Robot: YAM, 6 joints.
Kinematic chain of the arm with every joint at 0, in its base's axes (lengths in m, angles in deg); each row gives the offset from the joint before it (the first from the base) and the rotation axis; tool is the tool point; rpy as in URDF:
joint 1: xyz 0 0 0.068 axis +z
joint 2: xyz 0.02 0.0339 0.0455 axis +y
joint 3: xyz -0.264 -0.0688 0 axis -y
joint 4: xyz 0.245 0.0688 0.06 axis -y
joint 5: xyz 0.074 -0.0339 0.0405 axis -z
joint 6: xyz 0.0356 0 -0.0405 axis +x
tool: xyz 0 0 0 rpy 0 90 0
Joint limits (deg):
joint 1: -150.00..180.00
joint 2: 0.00..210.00
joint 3: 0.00..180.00
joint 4: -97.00..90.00
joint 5: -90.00..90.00
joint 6: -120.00..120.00
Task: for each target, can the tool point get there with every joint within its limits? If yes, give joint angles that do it. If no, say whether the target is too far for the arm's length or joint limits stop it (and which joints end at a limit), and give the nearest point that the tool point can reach.
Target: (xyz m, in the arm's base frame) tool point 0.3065 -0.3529 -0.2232
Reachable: yes | joints -45.64 189.17 119.12 8.51 50.82 -5.73
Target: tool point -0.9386 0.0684 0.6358
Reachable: no: too far | nearest point -0.5629 0.0410 0.4222 | short by 0.433 m
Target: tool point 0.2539 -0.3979 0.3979
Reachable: yes | joints -55.57 111.97 99.70 30.39 25.92 54.49
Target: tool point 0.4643 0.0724 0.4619
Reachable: yes | joints 12.02 122.98 143.56 -29.54 46.69 27.50
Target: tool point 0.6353 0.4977 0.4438
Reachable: no: too far | nearest point 0.4700 0.3682 0.3557 | short by 0.228 m
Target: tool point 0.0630 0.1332 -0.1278
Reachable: yes | joints 64.59 181.10 70.98 -77.48 -0.41 34.03
